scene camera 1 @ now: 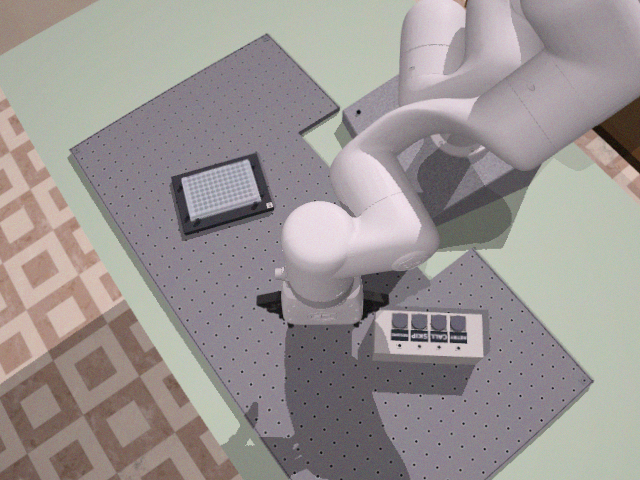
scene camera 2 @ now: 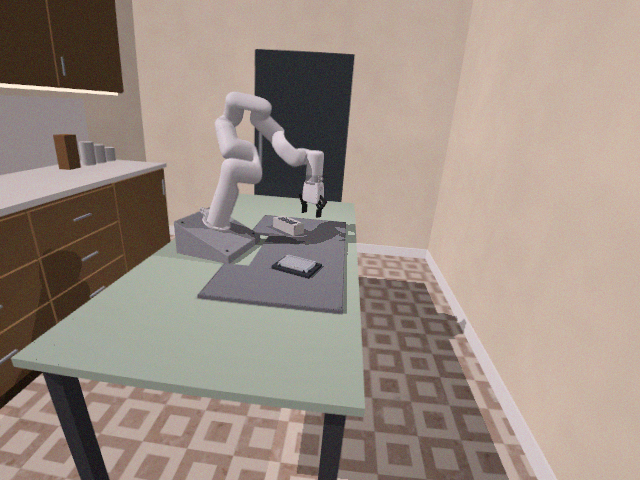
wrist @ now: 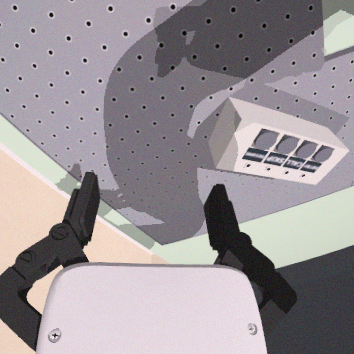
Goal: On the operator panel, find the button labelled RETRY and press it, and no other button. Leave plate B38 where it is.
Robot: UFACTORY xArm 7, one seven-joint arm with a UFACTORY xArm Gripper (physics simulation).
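Seen in the pictures: gripper, fingertip midpoint: [scene camera 1: 323, 317] [scene camera 2: 311, 214] [wrist: 155, 189]; arm's base, link origin: [scene camera 2: 216, 223].
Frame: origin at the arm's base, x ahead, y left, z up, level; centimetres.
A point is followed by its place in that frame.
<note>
The operator panel [scene camera 1: 428, 353] @(z -3.4, x 31.5, y 25.3 cm) [scene camera 2: 287, 225] @(z -4.5, x 29.6, y 18.1 cm) [wrist: 280, 126] @(z -4.1, x 29.3, y 18.5 cm) is a pale box with four dark round buttons above small labels. The label at the right end in scene camera 1 and the wrist view reads RETRY, and its button [scene camera 1: 458, 323] @(z -3.1, x 24.8, y 24.8 cm) [wrist: 324, 153] @(z -3.1, x 24.6, y 24.5 cm) is above it; the labels are upside down in scene camera 1. My gripper [scene camera 1: 324, 325] @(z 3.6, x 41.5, y 12.6 cm) [scene camera 2: 311, 213] @(z 3.6, x 41.5, y 12.6 cm) [wrist: 155, 189] @(z 3.6, x 41.5, y 12.6 cm) is open and empty, above the board and to the left of the panel in scene camera 1. Plate B38 [scene camera 1: 221, 189] @(z -6.5, x 39.2, y -19.4 cm) [scene camera 2: 298, 263] @(z -6.2, x 39.9, y -21.1 cm), pale with many wells, lies in a black holder and does not show in the wrist view.
The perforated grey board [scene camera 1: 170, 118] @(z -8.7, x 37.7, y -40.5 cm) [scene camera 2: 268, 294] @(z -8.7, x 32.4, y -42.0 cm) [wrist: 65, 100] @(z -8.7, x 49.9, y 6.0 cm) lies on the pale green table [scene camera 1: 578, 268] @(z -10.0, x -1.3, y 30.8 cm) [scene camera 2: 206, 341] @(z -10.0, x 20.7, y -66.9 cm). The arm's grey base block [scene camera 1: 374, 103] @(z -4.4, x 7.1, y -15.5 cm) [scene camera 2: 201, 248] @(z -5.6, x -0.6, y -16.5 cm) stands beside it. The black holder [scene camera 1: 264, 178] @(z -7.5, x 31.7, y -16.9 cm) surrounds the plate.
</note>
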